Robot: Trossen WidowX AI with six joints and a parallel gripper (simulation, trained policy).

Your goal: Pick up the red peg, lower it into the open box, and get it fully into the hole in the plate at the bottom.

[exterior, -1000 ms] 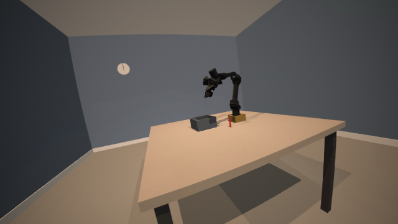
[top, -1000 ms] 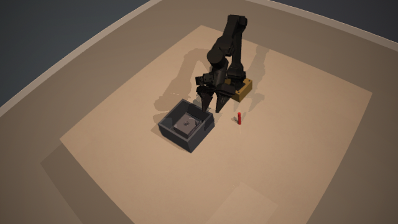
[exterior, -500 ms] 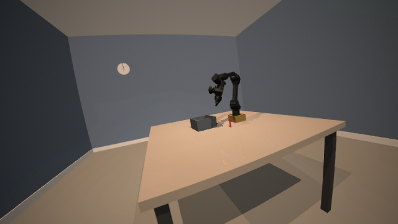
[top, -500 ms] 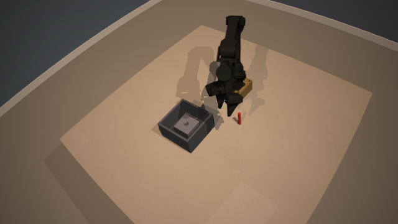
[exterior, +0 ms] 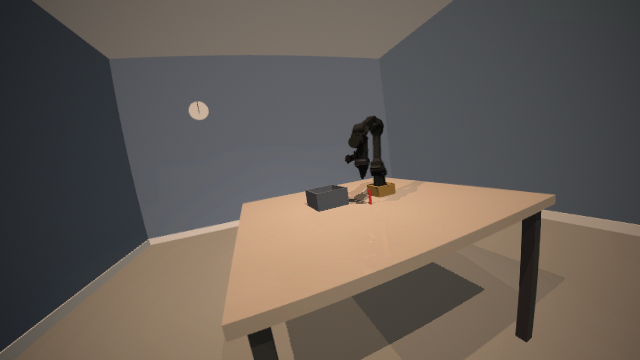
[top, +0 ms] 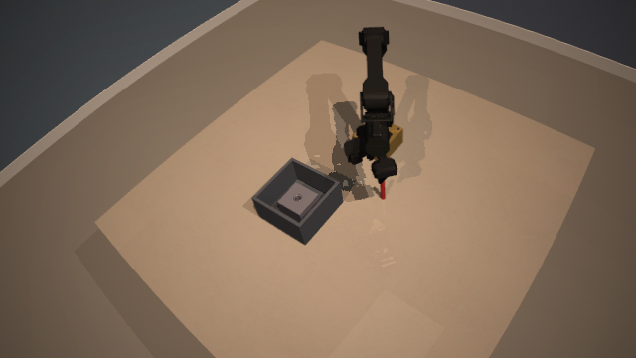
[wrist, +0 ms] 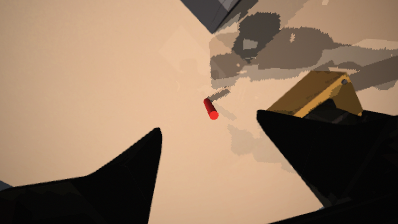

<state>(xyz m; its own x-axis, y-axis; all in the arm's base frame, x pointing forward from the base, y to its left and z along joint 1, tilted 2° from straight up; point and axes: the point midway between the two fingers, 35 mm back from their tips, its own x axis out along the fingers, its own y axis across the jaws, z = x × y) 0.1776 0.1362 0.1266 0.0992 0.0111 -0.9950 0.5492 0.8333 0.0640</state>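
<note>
Right now my gripper tip is 30 mm past the red peg and 110 mm above it. The rest, counted from my gripper tip: grey plate: 170 mm ahead, 170 mm to the right, 100 mm below; then dark grey box: 170 mm ahead, 170 mm to the right, 120 mm below.
</note>
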